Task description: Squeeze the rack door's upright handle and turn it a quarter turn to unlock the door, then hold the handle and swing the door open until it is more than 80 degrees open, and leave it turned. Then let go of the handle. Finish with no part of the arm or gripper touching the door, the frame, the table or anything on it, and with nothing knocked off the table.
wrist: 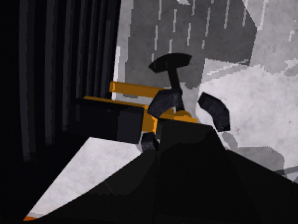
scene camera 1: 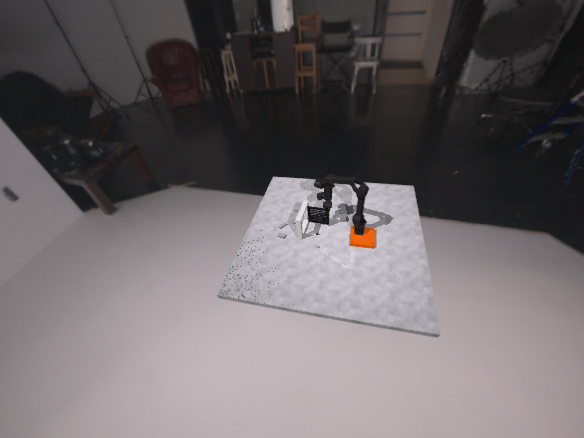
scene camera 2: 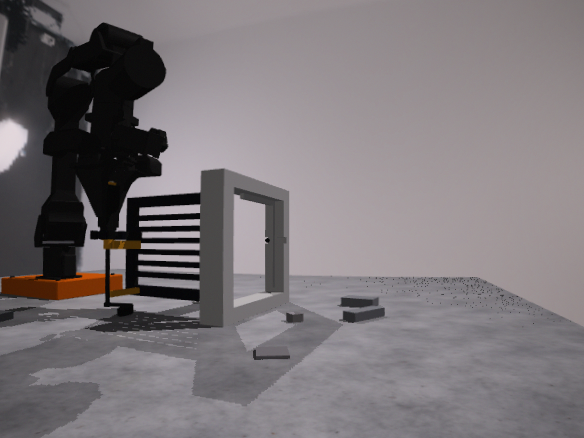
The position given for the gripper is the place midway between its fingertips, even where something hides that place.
Note:
In view: the gripper [scene camera 2: 107, 218] and a black slatted door [scene camera 2: 131, 240].
The gripper is seen too in the wrist view [wrist: 187, 160].

